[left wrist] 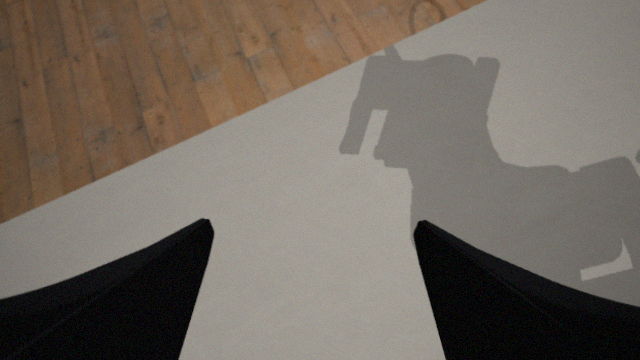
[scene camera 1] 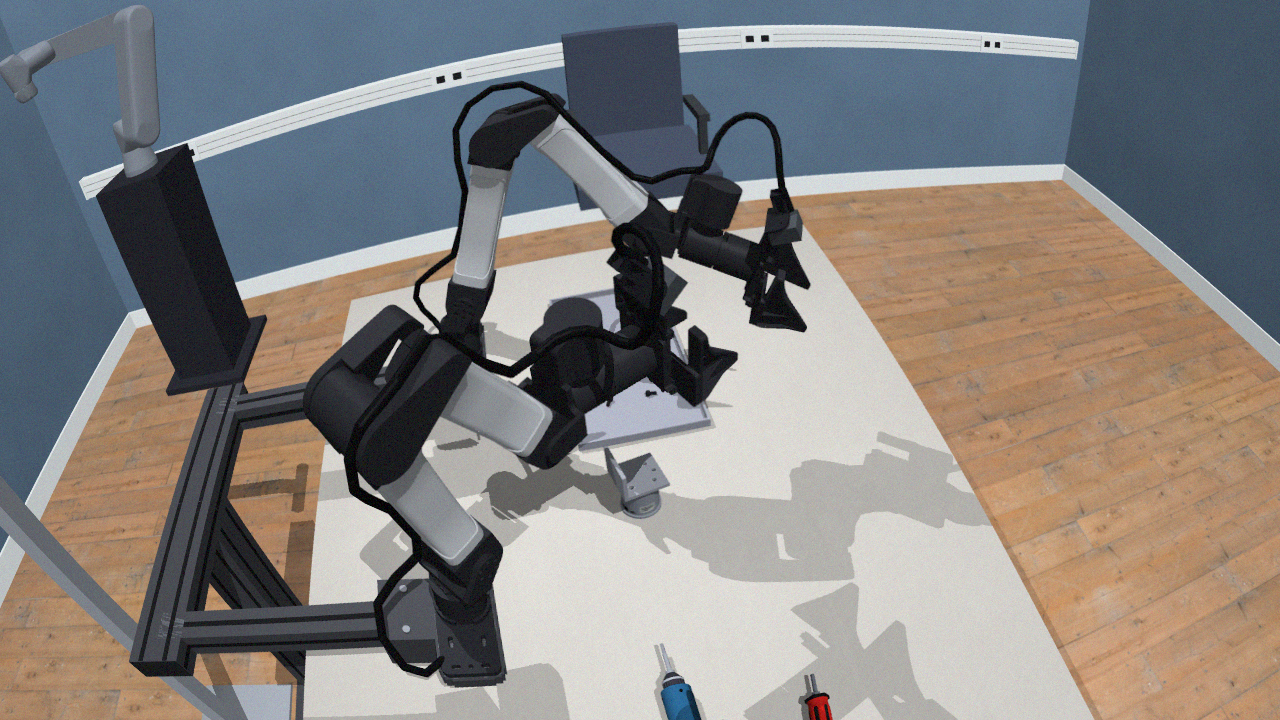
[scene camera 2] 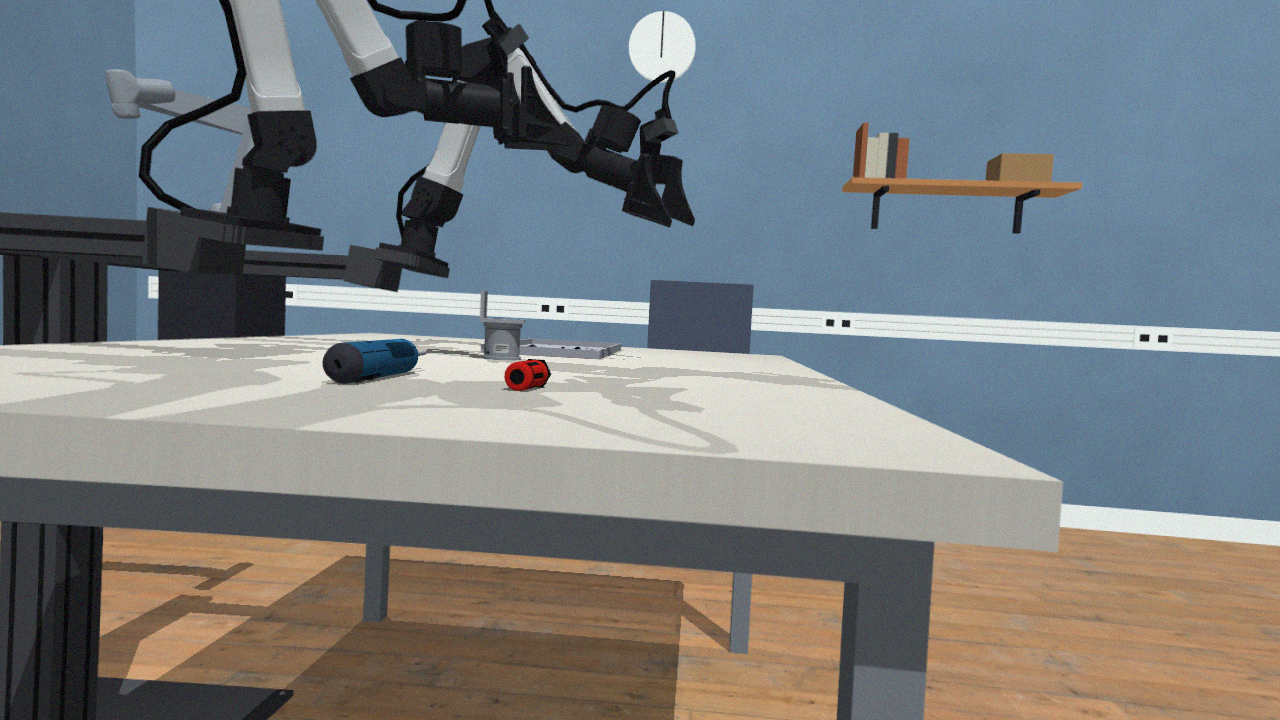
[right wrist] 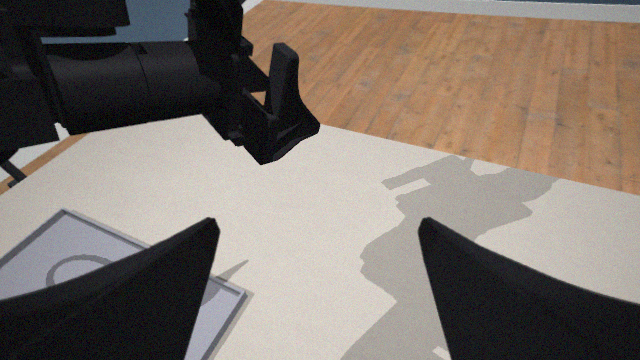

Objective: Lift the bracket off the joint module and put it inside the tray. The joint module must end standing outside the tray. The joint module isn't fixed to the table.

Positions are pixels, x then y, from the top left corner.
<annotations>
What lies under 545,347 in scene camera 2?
A tray.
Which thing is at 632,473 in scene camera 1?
A grey bracket.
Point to a joint module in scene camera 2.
At 502,340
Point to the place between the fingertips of the left gripper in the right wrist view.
At 293,105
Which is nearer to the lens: the joint module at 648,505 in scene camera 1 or the tray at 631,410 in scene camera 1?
The joint module.
</annotations>
